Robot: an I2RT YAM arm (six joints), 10 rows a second.
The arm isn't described. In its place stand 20 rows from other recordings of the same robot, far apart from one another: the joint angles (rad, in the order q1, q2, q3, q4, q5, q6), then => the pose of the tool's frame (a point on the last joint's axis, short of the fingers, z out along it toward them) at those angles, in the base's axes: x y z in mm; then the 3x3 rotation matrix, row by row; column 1 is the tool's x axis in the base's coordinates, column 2 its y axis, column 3 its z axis.
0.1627 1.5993 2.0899 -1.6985 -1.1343 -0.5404 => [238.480, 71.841, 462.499], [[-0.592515, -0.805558, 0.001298], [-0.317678, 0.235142, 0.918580], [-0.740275, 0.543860, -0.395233]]
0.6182 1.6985 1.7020 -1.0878 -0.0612 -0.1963 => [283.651, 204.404, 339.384], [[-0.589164, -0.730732, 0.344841], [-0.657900, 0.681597, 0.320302], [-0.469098, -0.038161, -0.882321]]
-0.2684 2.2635 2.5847 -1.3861 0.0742 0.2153 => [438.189, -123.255, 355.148], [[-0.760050, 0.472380, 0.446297], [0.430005, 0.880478, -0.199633], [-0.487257, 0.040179, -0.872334]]
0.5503 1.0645 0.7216 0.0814 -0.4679 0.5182 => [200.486, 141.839, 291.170], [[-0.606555, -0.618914, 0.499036], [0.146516, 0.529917, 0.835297], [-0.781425, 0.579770, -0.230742]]
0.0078 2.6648 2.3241 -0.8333 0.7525 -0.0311 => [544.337, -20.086, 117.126], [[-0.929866, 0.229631, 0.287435], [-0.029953, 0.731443, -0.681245], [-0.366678, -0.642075, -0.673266]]
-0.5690 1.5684 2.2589 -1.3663 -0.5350 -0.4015 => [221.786, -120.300, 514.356], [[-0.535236, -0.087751, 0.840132], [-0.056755, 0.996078, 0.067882], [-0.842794, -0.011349, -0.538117]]
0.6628 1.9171 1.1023 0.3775 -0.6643 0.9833 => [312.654, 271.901, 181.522], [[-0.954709, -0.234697, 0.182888], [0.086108, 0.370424, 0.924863], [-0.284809, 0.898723, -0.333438]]
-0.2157 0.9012 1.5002 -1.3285 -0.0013 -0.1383 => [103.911, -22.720, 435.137], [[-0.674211, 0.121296, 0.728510], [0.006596, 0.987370, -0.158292], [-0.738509, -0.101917, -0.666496]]
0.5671 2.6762 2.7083 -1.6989 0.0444 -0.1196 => [412.768, 261.013, 190.749], [[-0.769121, -0.636563, -0.056928], [-0.631161, 0.770543, -0.088880], [0.100443, -0.032428, -0.994414]]
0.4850 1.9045 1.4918 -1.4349 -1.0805 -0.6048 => [277.445, 181.709, 232.326], [[-0.696493, -0.489015, -0.525131], [-0.669688, 0.180153, 0.720460], [-0.257712, 0.853469, -0.452962]]
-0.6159 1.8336 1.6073 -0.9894 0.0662 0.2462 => [307.900, -220.798, 269.247], [[-0.597189, 0.763780, 0.244959], [0.720583, 0.645008, -0.254409], [-0.352313, 0.024583, -0.935559]]
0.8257 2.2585 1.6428 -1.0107 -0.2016 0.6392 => [276.954, 310.742, 116.272], [[-0.968437, -0.168043, -0.184098], [-0.187821, 0.977525, 0.095748], [0.163871, 0.127303, -0.978233]]
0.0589 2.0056 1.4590 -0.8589 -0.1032 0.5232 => [388.806, 26.601, 168.928], [[-0.890647, 0.426612, 0.157321], [0.445340, 0.888269, 0.112473], [-0.091761, 0.170235, -0.981122]]
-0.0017 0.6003 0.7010 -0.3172 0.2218 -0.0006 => [146.057, -8.080, 323.602], [[-0.214942, 0.216379, 0.952355], [-0.000220, 0.975136, -0.221605], [-0.976627, -0.047842, -0.209550]]
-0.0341 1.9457 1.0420 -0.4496 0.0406 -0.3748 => [338.790, -13.003, 96.821], [[-0.923804, -0.317408, 0.214099], [-0.334484, 0.941183, -0.047916], [-0.186297, -0.115878, -0.975636]]
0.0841 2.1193 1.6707 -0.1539 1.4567 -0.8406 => [470.056, 4.132, 242.347], [[-0.977250, 0.116960, 0.176926], [-0.167504, 0.086068, -0.982107], [-0.130095, -0.989400, -0.064519]]
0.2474 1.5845 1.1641 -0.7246 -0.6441 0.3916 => [299.297, 97.643, 238.944], [[-0.982658, -0.066260, 0.173184], [0.066587, 0.745583, 0.663078], [-0.173059, 0.663111, -0.728241]]
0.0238 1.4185 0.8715 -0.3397 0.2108 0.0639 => [289.269, -0.565, 213.932], [[-0.766234, 0.158179, 0.622788], [0.044221, 0.979910, -0.194476], [-0.641038, -0.121474, -0.757835]]
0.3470 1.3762 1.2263 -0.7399 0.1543 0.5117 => [273.538, 93.103, 310.433], [[-0.757043, 0.144104, 0.637276], [0.240738, 0.968273, 0.067030], [-0.607397, 0.204161, -0.767715]]
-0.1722 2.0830 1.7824 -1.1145 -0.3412 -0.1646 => [413.704, -59.861, 222.141], [[-0.978220, -0.050622, 0.201305], [0.013404, 0.952376, 0.304630], [-0.207139, 0.300693, -0.930955]]
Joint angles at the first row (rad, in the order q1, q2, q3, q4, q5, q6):
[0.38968, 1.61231, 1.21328, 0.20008, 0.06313, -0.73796]
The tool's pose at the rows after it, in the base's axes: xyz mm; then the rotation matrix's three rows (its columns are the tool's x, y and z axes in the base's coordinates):
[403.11, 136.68, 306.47], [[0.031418, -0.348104, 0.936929], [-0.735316, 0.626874, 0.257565], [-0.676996, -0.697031, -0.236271]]
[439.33, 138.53, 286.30], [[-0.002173, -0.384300, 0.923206], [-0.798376, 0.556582, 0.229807], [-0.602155, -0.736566, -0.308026]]
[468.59, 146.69, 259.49], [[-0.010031, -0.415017, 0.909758], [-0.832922, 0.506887, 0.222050], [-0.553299, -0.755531, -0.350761]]
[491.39, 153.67, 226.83], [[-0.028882, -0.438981, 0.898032], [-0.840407, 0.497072, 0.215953], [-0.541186, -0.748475, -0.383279]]
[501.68, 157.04, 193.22], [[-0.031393, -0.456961, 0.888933], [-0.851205, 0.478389, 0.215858], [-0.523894, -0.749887, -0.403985]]
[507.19, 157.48, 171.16], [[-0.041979, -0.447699, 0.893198], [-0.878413, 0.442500, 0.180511], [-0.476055, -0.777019, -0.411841]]
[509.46, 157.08, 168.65], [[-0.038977, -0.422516, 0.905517], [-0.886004, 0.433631, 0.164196], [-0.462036, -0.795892, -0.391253]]
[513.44, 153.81, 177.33], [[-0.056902, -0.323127, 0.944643], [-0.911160, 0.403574, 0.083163], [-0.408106, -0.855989, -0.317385]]
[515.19, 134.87, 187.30], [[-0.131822, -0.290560, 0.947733], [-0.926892, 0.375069, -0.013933], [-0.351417, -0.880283, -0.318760]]
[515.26, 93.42, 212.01], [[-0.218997, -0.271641, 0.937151], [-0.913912, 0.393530, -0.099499], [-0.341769, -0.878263, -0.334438]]
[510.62, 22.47, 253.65], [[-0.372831, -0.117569, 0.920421], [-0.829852, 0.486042, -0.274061], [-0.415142, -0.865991, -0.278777]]
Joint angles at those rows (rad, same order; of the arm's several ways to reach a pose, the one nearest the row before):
[0.33208, 1.76221, 1.36166, 0.16156, 0.06200, -0.78488]
[0.31033, 1.90987, 1.50095, 0.09516, 0.06313, -0.86500]
[0.30804, 2.04795, 1.60812, 0.08067, 0.06428, -0.91459]
[0.30766, 2.17194, 1.68211, 0.09557, 0.06619, -0.91726]
[0.30766, 2.25356, 1.68746, 0.14934, 0.06352, -0.93290]
[0.30766, 2.30544, 1.68782, 0.19093, 0.09861, -0.97639]
[0.30689, 2.31688, 1.68782, 0.22412, 0.11730, -0.99470]
[0.30461, 2.31688, 1.69163, 0.29509, 0.20542, -1.05611]
[0.27409, 2.29131, 1.69162, 0.26227, 0.27332, -1.09655]
[0.19856, 2.22573, 1.69127, 0.17835, 0.28630, -1.09503]
[0.06734, 2.13530, 1.69125, 0.14364, 0.34200, -1.02025]

